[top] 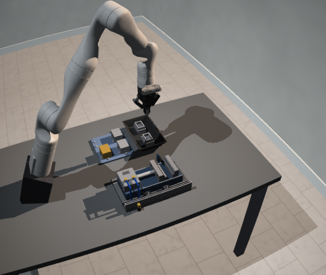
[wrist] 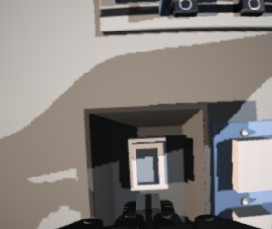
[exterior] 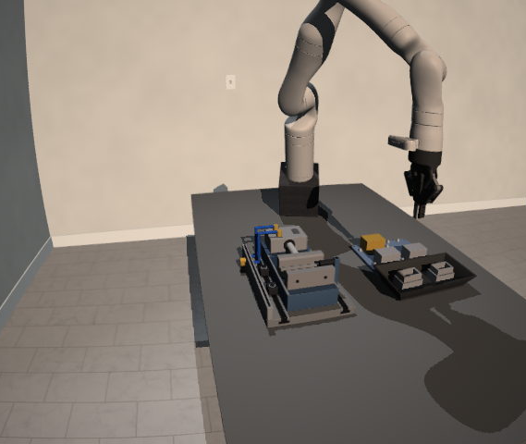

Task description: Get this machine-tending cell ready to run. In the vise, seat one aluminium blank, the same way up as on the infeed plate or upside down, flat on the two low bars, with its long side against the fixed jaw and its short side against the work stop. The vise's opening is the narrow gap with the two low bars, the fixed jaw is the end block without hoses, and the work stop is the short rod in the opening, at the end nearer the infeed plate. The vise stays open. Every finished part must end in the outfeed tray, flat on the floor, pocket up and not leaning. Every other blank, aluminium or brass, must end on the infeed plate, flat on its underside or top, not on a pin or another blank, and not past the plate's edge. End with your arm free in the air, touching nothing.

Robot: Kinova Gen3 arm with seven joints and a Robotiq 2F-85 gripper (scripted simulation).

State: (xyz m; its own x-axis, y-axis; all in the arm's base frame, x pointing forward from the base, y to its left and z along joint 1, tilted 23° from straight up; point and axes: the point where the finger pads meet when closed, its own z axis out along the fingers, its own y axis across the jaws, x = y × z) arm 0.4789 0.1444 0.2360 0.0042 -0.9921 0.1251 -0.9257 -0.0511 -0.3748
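The brass blank is 220 mm behind my hand, 10 mm to the left of it and 170 mm below it.
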